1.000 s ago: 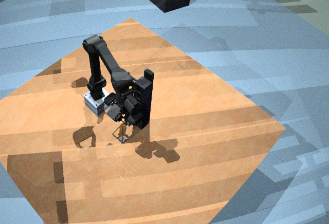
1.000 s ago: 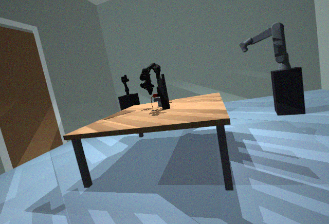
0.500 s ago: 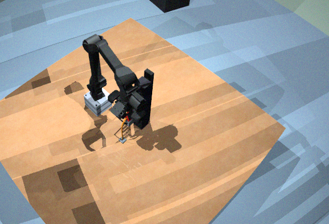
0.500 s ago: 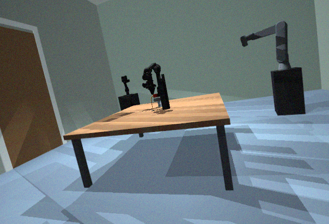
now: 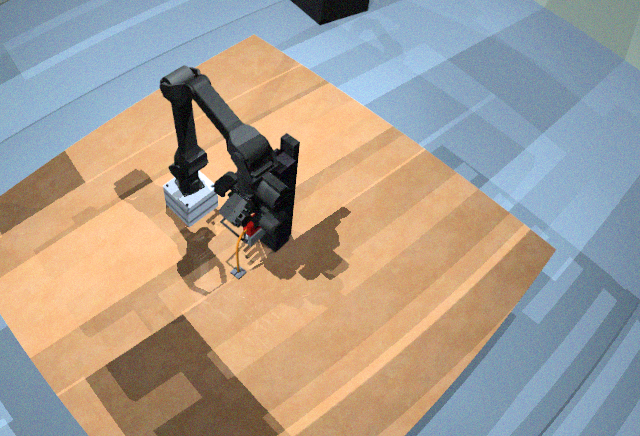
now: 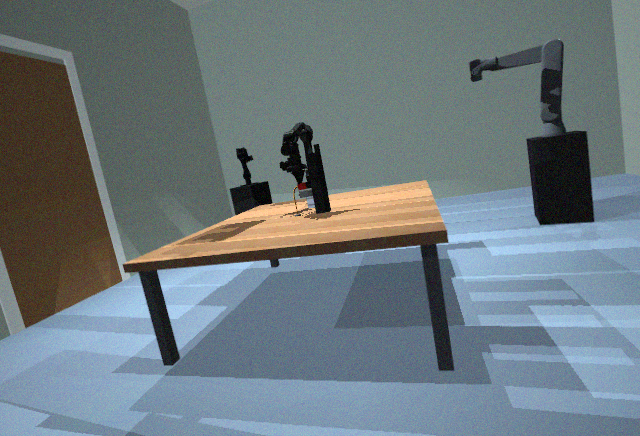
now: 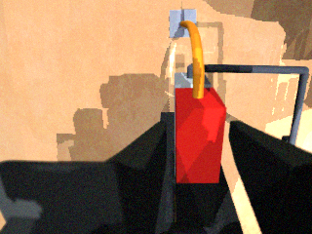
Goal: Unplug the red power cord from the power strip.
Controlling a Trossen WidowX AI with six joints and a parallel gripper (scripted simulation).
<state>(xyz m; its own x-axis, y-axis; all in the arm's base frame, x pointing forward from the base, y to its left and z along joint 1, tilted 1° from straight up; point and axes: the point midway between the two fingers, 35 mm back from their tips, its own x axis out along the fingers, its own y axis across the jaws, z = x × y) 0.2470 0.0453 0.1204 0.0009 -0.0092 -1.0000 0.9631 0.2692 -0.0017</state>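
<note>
My gripper tip is 30 mm to the right of the red plug, 10 mm past it and 10 mm above it. The rest, counted from my gripper tip: grey anchor 170 mm below, 50 mm to the right, 10 mm ahead; power strip 100 mm to the left, 30 mm behind, 10 mm below.
</note>
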